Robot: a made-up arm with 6 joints.
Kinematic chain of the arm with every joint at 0, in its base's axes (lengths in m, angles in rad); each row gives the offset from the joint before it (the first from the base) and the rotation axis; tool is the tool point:
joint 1: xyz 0 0 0.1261 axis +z
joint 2: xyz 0 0 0 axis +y
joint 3: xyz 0 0 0.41 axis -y
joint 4: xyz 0 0 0 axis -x
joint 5: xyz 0.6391 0 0 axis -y
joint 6: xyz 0 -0.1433 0 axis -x
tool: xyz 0 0 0
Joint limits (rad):
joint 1: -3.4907..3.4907
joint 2: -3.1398..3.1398
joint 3: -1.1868..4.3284
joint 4: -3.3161..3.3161
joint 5: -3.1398..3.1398
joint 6: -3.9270..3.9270
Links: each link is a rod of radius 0.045 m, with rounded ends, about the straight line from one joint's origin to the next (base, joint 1, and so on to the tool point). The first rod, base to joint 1, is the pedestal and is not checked.
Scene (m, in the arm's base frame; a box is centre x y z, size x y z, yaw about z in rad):
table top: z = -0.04
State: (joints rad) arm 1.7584 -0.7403 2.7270 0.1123 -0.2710 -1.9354
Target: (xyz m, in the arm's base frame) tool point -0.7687 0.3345 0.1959
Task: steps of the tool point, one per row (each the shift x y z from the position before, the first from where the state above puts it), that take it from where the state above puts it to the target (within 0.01 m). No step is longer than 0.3 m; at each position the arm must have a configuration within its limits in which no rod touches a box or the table.
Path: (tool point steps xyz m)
1: -0.2528 -0.0460 -0.0015
2: -0.2536 0.0284 -0.0016
3: -0.2332 0.0995 -0.0016
4: -0.1933 0.1612 -0.0016
5: -0.1378 0.2085 -0.0017
6: -0.0715 0.2376 -0.0017
7: -0.0001 0.2462 -0.0017
8: 0.0702 0.2341 -0.0019

